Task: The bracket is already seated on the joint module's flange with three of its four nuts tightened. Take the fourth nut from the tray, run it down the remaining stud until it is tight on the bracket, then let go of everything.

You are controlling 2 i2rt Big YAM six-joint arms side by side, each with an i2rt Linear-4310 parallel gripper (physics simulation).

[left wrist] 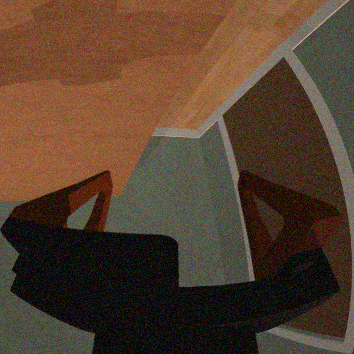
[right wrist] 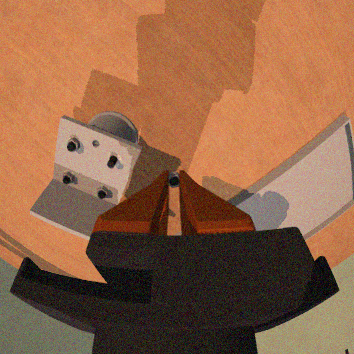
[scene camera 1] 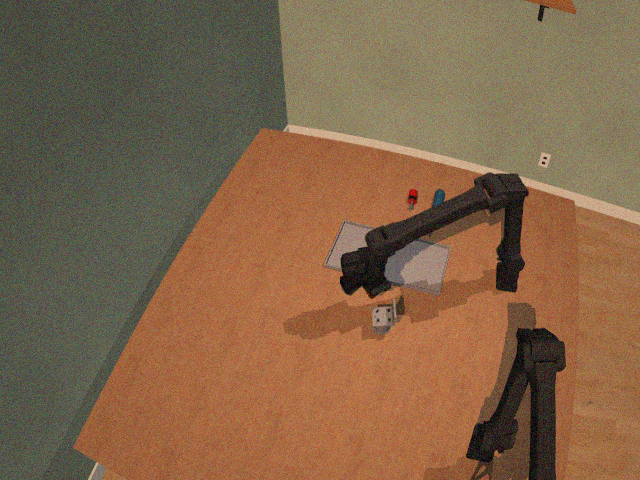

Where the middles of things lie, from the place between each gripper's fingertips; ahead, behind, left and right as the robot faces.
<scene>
I see the pale bracket (right wrist: 74, 207) 5 cm to the left of my right hand and 5 cm behind it. The rest, counted from my right hand: grey tray (scene camera 1: 419, 264) 24 cm to the right, 8 cm below, 2 cm behind; grey joint module (right wrist: 114, 122) 5 cm to the left, 5 cm below, 5 cm behind.
I see my left gripper 380 mm short of the pale bracket, 740 mm to the left of it and 150 mm above it. Also, from my left hand: grey tray 420 mm ahead, 1020 mm to the right, 230 mm below; then grey joint module 380 mm ahead, 740 mm to the right, 190 mm below.
</scene>
